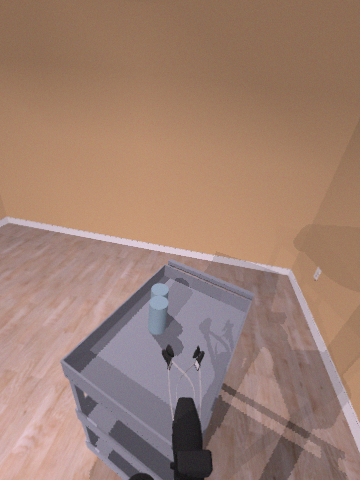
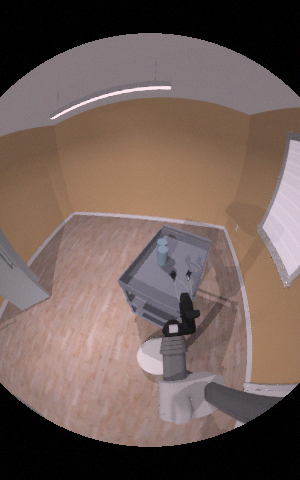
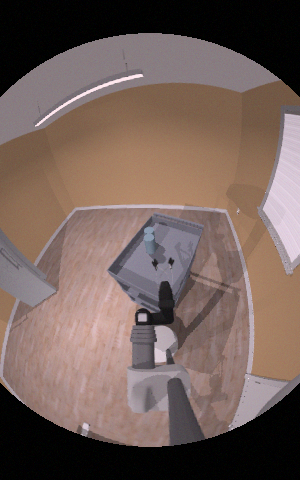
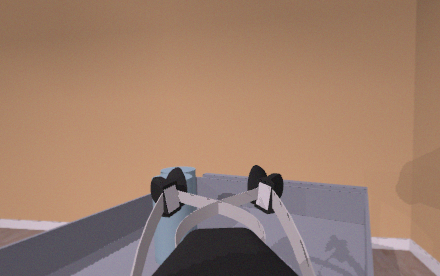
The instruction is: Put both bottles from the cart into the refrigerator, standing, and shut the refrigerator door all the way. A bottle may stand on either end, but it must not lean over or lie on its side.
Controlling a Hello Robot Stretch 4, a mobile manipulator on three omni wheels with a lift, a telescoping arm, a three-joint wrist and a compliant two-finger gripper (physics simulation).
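Pixels of known places: gripper, between the fingertips: (image 1: pixel 182 346) (image 2: pixel 179 270) (image 3: pixel 162 258) (image 4: pixel 217 181); robot's base, origin of its link: (image 2: pixel 157 354) (image 3: pixel 157 342).
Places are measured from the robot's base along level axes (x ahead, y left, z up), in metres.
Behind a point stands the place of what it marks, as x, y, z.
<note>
Two light blue bottles stand upright close together at the left of the cart's top tray. The nearer bottle (image 1: pixel 157 318) @(0.646, -0.008, 0.862) (image 2: pixel 162 256) @(0.647, -0.009, 0.870) (image 3: pixel 150 244) @(0.648, -0.018, 0.871) (image 4: pixel 165 242) @(0.648, 0.001, 0.807) partly hides the farther bottle (image 1: pixel 160 290) @(0.744, -0.011, 0.909) (image 2: pixel 162 241) @(0.750, -0.014, 0.909) (image 3: pixel 149 230) @(0.742, -0.016, 0.909) (image 4: pixel 193 184) @(0.738, -0.040, 0.880). The grey cart (image 1: pixel 212 289) @(0.875, -0.260, 0.812) (image 2: pixel 187 235) @(0.923, -0.254, 0.814) (image 3: pixel 177 222) @(0.889, -0.240, 0.834) (image 4: pixel 332 201) @(0.820, -0.356, 0.810) stands at an angle. My gripper (image 1: pixel 183 356) (image 2: pixel 181 275) @(0.483, -0.086, 0.946) (image 3: pixel 163 263) @(0.483, -0.086, 0.946) (image 4: pixel 217 181) @(0.483, -0.086, 0.946) is open and empty, above the near right part of the tray, short of the bottles and to their right. A grey body (image 2: pixel 17 282) @(0.428, 1.685, 0.529) (image 3: pixel 22 280) @(0.417, 1.700, 0.567) at the left edge may be the refrigerator; I cannot tell its door state.
The tray has raised walls on its sides, and lower shelves show below it. A wall with a white baseboard (image 1: pixel 125 243) @(2.514, 0.467, -0.005) runs behind the cart. A window (image 2: pixel 287 210) @(0.826, -1.305, 1.238) (image 3: pixel 285 190) @(0.853, -1.310, 1.220) is on the right wall. A white panel (image 3: pixel 257 400) shows at the lower right.
</note>
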